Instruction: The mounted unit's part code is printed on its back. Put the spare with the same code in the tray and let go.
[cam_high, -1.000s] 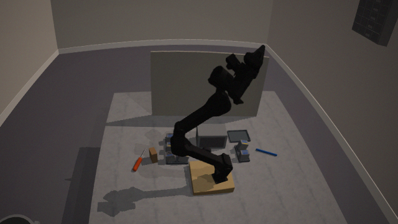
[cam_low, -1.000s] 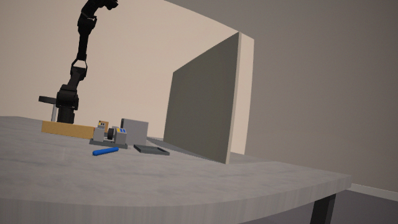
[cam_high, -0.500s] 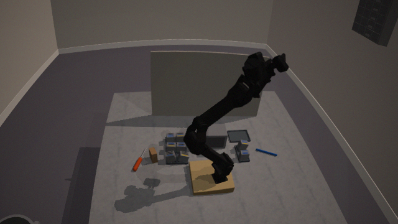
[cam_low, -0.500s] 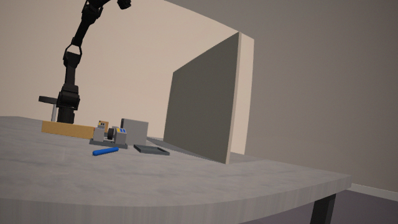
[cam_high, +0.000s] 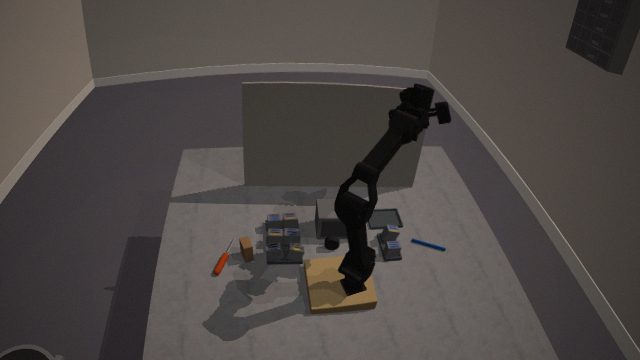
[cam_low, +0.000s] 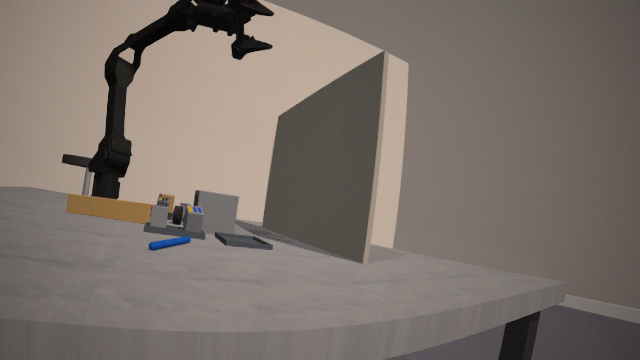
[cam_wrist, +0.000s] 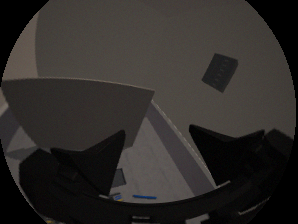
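Right now the grey spare unit is 45 cm to the left of my gripper tip, 43 cm below it and 10 cm ahead of it. Round my gripper tip: dark tray 47 cm below, 4 cm to the left, 3 cm ahead; then grey mounted unit 42 cm below, 24 cm to the left, 4 cm ahead; then grey panel 28 cm ahead, 25 cm below, 16 cm to the left.
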